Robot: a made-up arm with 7 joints.
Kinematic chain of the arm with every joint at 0, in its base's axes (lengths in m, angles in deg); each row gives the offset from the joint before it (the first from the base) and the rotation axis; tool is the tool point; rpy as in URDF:
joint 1: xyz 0 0 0.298 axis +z
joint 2: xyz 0 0 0 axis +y
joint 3: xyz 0 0 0.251 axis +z
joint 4: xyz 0.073 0 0 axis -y
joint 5: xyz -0.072 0 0.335 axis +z
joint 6: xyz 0 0 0 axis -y
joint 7: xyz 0.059 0 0 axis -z
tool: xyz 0 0 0 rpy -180 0 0
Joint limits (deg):
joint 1: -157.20..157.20
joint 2: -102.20..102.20
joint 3: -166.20..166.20
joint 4: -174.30..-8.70
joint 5: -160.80..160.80
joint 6: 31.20..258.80
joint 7: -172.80..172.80
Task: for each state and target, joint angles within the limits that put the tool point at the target. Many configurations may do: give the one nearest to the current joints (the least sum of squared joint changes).
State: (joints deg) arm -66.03 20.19 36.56 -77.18 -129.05 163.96 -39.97
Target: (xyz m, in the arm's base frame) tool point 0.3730 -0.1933 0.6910
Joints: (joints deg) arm -66.52 7.50 37.50 -65.31 -127.47 163.33 -39.97
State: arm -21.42 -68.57 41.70 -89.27 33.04 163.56 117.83
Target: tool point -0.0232 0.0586 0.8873
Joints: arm -20.09 -46.55 11.14 -78.71 34.47 157.69 117.83
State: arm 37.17 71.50 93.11 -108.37 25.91 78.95 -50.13
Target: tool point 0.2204 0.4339 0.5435
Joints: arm 0.95 76.99 112.91 -95.02 26.48 77.53 -50.13
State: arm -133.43 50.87 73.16 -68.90 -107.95 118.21 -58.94
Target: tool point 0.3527 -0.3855 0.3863
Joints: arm -108.77 53.59 76.84 -98.52 -110.12 120.43 -58.94
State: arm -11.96 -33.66 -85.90 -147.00 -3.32 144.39 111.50
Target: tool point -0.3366 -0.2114 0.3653
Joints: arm -56.89 -40.33 -84.97 -140.24 -3.58 156.22 111.50
